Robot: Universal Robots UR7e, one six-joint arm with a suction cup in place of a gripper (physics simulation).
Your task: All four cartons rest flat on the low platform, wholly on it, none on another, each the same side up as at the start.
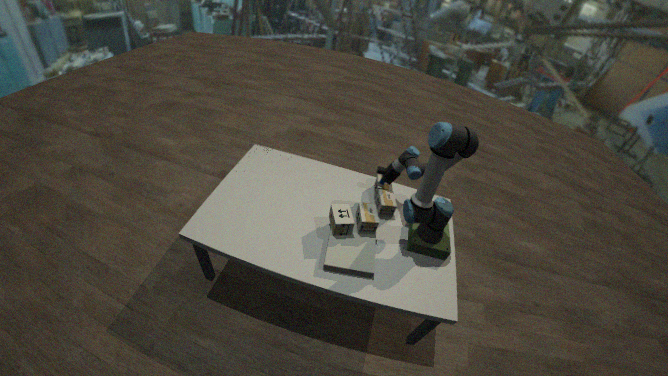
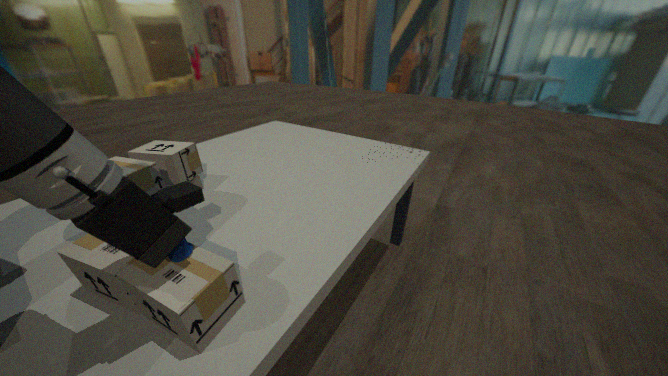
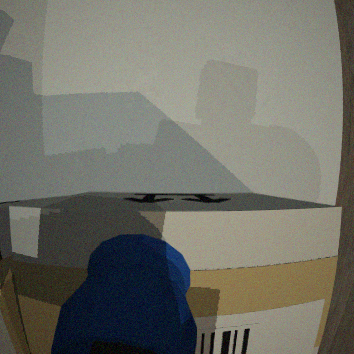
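Where they show: end effector, tool point: [image 1: 381,182] [image 2: 183,251] [image 3: 139,271]; arm's base, origin of the base link: [image 1: 429,233].
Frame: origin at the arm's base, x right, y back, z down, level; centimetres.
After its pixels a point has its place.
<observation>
My suction cup [image 1: 382,180] [image 2: 181,251] [image 3: 133,281] presses on the top of a taped carton [image 1: 384,186] @[y -30.9, x 25.9, z -2.5 cm] [image 2: 205,285] @[y -31.9, x 36.8, z -2.5 cm] [image 3: 263,239] @[y -35.0, x 32.8, z -2.5 cm] near the table's far right edge. That carton rests on the table and touches a second carton [image 1: 385,201] @[y -28.5, x 12.9, z -2.3 cm] [image 2: 85,242] @[y -24.9, x 12.6, z -2.5 cm] end to end. A third carton [image 1: 366,217] @[y -37.1, x -9.0, z -7.2 cm] [image 2: 132,167] @[y -38.6, x -1.3, z -7.2 cm] and a fourth with arrows on top [image 1: 341,218] @[y -48.9, x -14.3, z -6.9 cm] [image 2: 163,154] @[y -46.8, x -5.0, z -6.8 cm] stand side by side further along. The low platform [image 1: 349,262] @[y -38.8, x -31.8, z 2.3 cm] lies flat in front of them with nothing on it.
The white table [image 1: 279,196] @[y -88.3, x 0.8, z 7.1 cm] [image 2: 303,177] @[y -77.7, x 15.0, z 7.1 cm] stands on a wooden floor. The arm's green base [image 1: 429,240] @[y -0.7, x -7.3, z -2.3 cm] is mounted at the table's right end, close to the platform and the cartons. The table edge runs just right of the carton under the cup.
</observation>
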